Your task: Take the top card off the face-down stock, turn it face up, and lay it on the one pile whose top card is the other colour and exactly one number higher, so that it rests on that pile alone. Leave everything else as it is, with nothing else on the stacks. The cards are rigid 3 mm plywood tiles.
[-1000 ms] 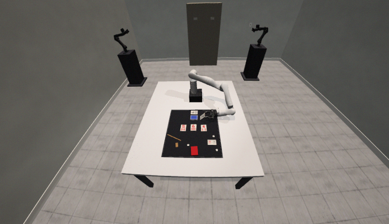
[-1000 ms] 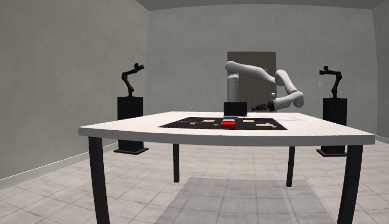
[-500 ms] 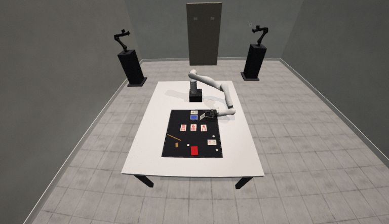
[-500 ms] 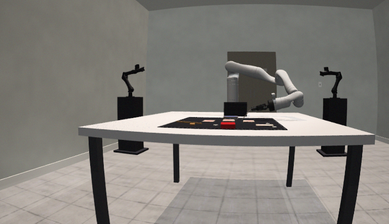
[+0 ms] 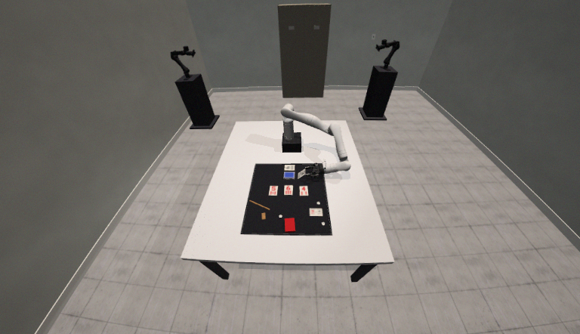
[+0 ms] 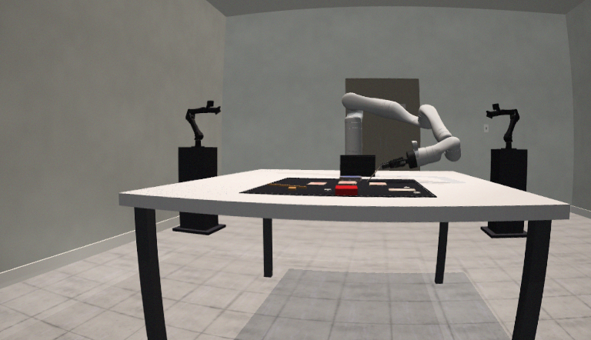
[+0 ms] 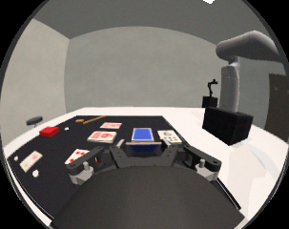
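Now: hand 4 cm to the left of the blue-backed card and 3 cm above it. Also, from my hand: black mat 17 cm ahead, 15 cm to the right, 8 cm below; then black 6 card 9 cm behind, 14 cm to the right, 6 cm below; then red block 43 cm ahead, 12 cm to the right, 6 cm below.
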